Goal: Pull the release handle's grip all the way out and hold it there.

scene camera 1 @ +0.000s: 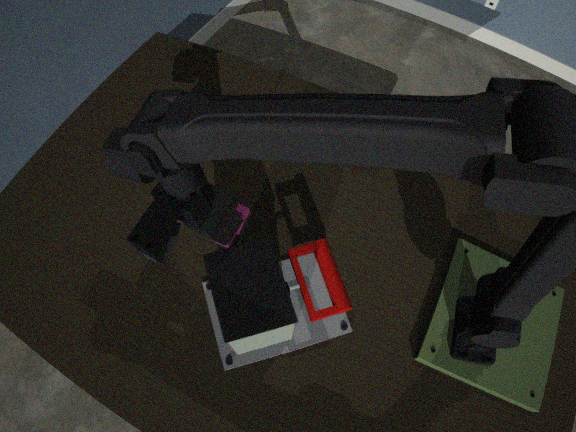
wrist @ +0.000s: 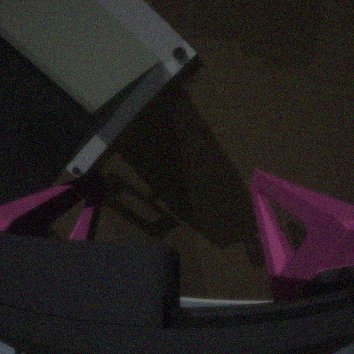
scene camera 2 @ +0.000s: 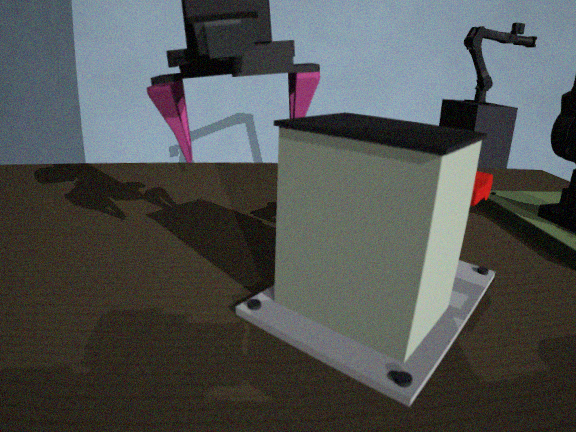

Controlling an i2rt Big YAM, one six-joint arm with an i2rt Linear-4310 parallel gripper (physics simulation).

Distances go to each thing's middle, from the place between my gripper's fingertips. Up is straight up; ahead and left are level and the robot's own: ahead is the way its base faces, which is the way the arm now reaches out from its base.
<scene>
Right now the red release handle (scene camera 1: 337, 292) is 17 cm behind my hand, 4 cm to the left of it and 2 cm below it. The rest, counted from my hand: grey base plate (scene camera 2: 403, 382) (13 cm behind, 6 cm to the left, 12 cm below).
</scene>
